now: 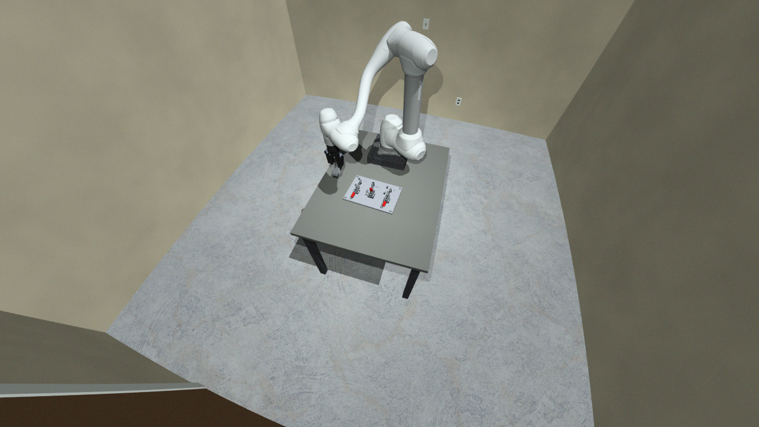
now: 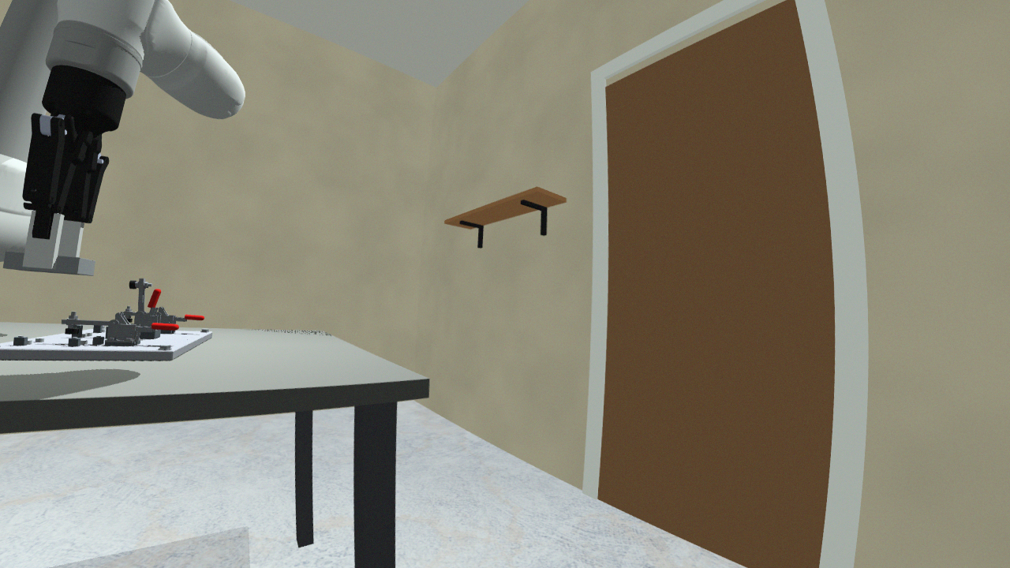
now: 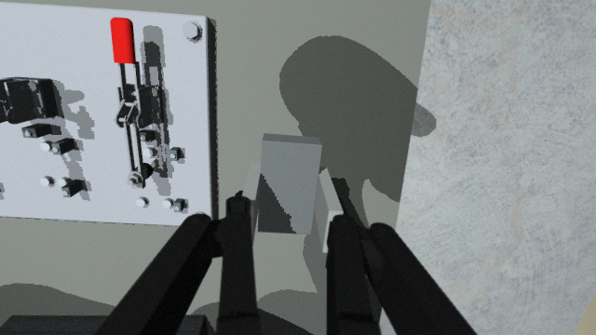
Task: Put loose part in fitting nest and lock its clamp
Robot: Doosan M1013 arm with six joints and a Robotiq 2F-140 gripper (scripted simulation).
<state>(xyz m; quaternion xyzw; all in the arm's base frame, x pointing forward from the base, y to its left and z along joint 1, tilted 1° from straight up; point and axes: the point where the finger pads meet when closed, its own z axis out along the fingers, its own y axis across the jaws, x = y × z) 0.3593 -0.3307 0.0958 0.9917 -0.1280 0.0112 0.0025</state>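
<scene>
Now: the white fixture plate 60 mm ahead of my hand, 250 mm to the left of it and 150 mm below it. From my hand the other things lie so: grey block part 30 mm below.
</scene>
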